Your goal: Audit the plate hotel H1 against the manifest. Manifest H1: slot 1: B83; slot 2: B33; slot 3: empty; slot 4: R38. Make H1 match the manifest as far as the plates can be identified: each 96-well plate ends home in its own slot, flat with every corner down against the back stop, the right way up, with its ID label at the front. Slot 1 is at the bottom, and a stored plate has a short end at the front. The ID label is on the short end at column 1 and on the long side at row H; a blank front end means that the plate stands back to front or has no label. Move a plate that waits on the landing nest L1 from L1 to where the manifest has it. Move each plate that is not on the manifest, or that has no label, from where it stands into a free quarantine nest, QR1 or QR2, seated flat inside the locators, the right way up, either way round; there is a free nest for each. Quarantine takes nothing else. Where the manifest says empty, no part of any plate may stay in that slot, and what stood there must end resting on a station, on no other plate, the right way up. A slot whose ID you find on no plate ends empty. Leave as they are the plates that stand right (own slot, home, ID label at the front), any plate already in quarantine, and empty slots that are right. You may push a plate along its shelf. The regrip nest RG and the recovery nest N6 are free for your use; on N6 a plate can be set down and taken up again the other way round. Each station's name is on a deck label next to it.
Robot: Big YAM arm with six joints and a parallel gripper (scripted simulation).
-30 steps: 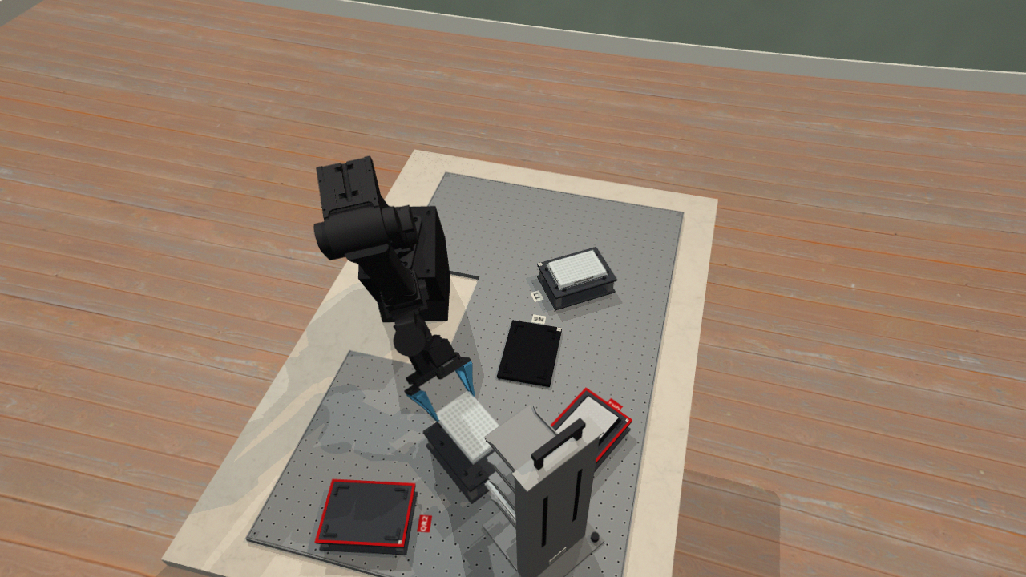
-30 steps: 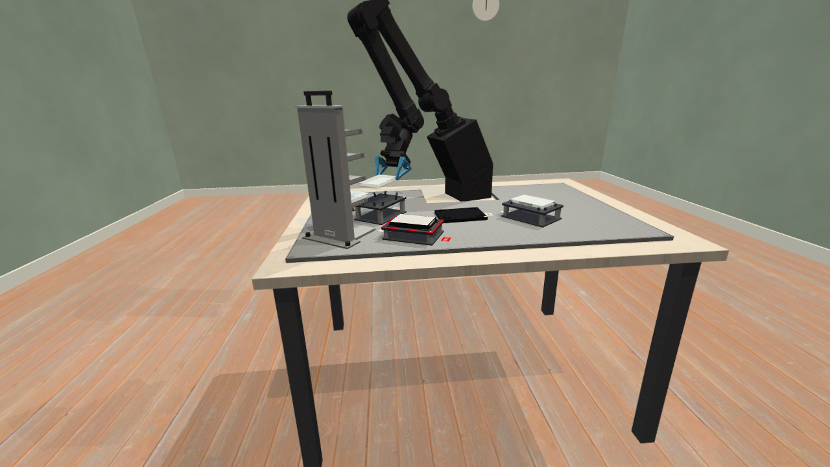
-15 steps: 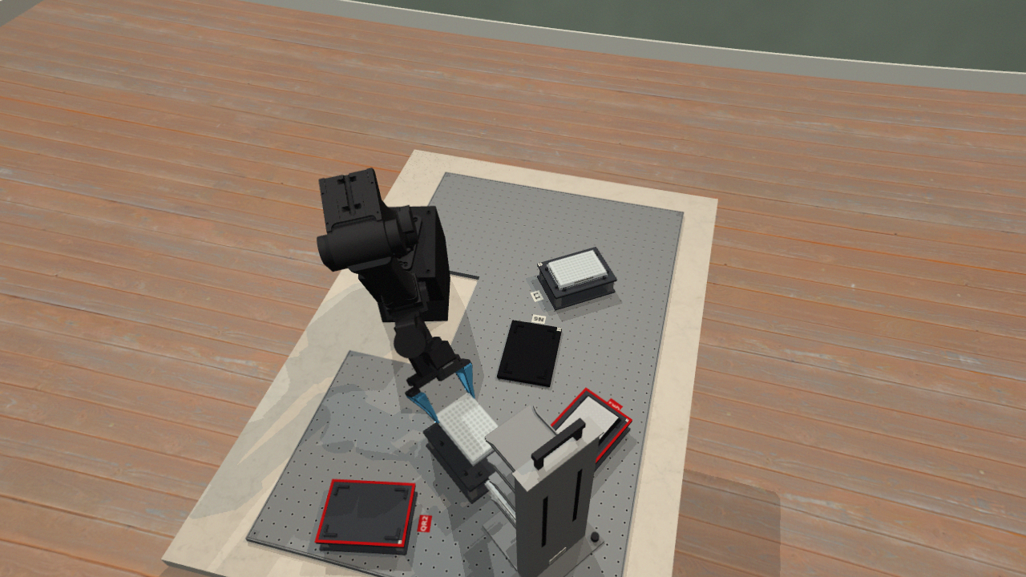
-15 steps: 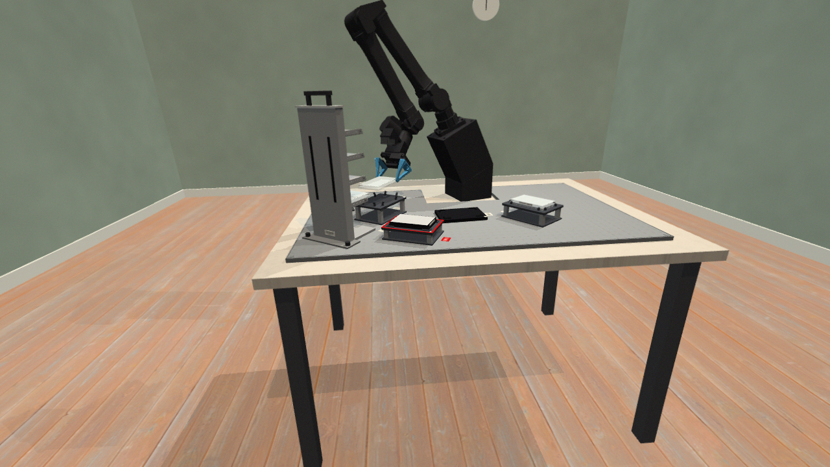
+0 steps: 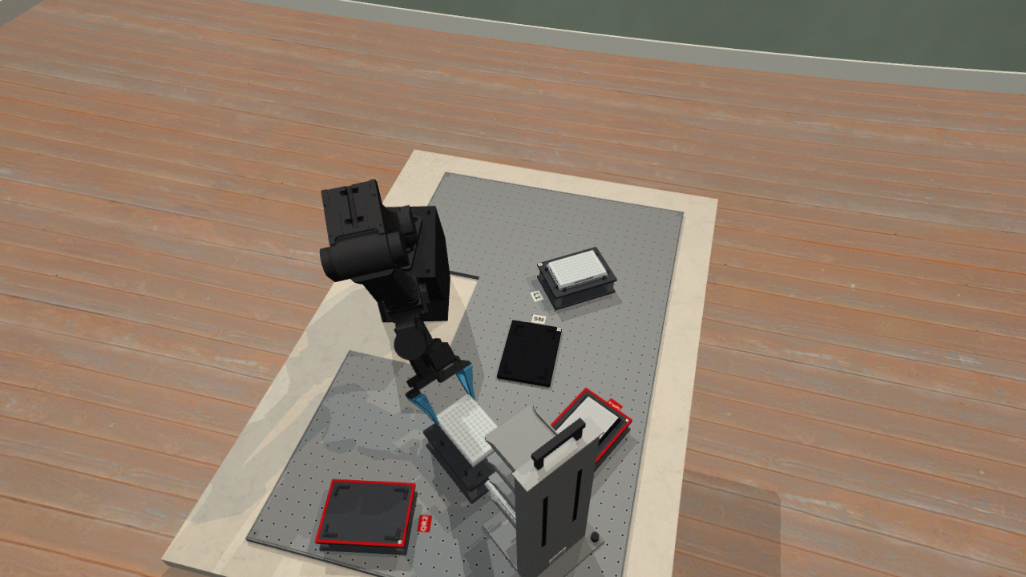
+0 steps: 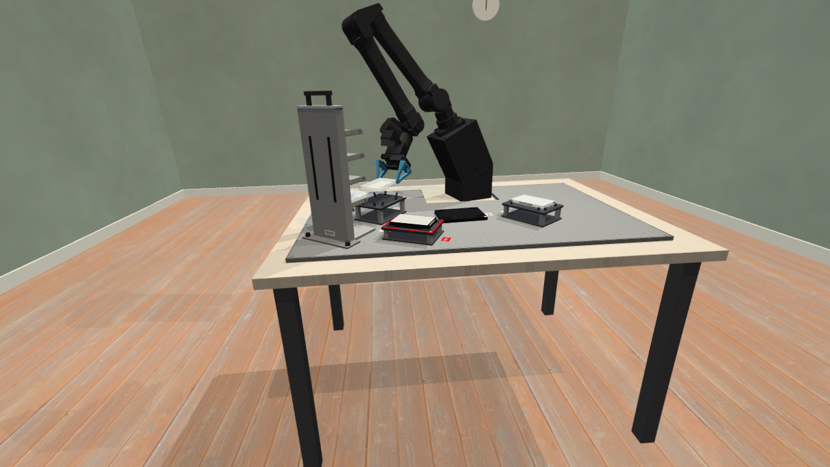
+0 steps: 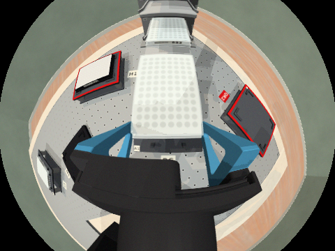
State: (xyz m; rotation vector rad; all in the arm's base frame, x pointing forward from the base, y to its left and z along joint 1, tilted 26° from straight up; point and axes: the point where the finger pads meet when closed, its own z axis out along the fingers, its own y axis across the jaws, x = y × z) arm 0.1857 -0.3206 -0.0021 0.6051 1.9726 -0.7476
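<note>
Now: hand 7 cm above the regrip nest RG, 4 cm to the left of it and 4 cm short of it. Also, from my hand: red-edged quarantine nest QR1: 26 cm ahead, 9 cm below, 4 cm to the left; then H1 deck label: 19 cm ahead, 12 cm below, 4 cm to the right; then red-edged quarantine nest QR2: 19 cm to the right, 13 cm behind, 9 cm below.
</note>
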